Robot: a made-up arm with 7 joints.
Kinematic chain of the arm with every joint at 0, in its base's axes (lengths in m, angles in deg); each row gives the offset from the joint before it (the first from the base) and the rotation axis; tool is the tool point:
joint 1: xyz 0 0 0 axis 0 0.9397 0.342
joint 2: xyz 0 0 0 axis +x
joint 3: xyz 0 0 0 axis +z
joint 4: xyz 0.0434 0 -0.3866 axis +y
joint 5: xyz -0.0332 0 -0.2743 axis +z
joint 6: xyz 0 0 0 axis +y
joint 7: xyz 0 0 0 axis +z
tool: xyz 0 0 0
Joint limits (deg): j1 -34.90..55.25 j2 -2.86..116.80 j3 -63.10..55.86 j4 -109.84..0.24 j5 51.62..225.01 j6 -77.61..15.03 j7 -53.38..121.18
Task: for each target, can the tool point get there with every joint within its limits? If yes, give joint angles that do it. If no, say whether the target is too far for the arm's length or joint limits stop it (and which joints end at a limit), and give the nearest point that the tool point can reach.
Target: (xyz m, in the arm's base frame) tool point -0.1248 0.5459 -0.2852
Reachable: yes | joints 42.73 74.80 -25.33 -52.24 105.67 -65.81 -32.42
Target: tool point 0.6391 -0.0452 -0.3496
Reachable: no: too far | nearest point 0.5214 -0.0301 -0.3341 | short by 0.120 m
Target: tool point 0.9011 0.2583 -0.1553
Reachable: no: too far | nearest point 0.5223 0.2188 -0.1989 | short by 0.383 m
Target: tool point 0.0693 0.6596 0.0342
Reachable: yes | joints 2.53 99.64 -43.43 -20.22 113.31 -39.89 15.71
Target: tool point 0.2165 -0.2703 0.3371
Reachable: no: joint limits stop it (at a limit: joint 2, joint 3, joint 4) | nearest point 0.1607 0.1703 0.3852 | short by 0.447 m
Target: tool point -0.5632 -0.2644 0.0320
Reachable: no: joint limits stop it (at a limit: joint 1, joint 2, joint 3, joint 4) | nearest point -0.4954 -0.1290 -0.4179 | short by 0.475 m
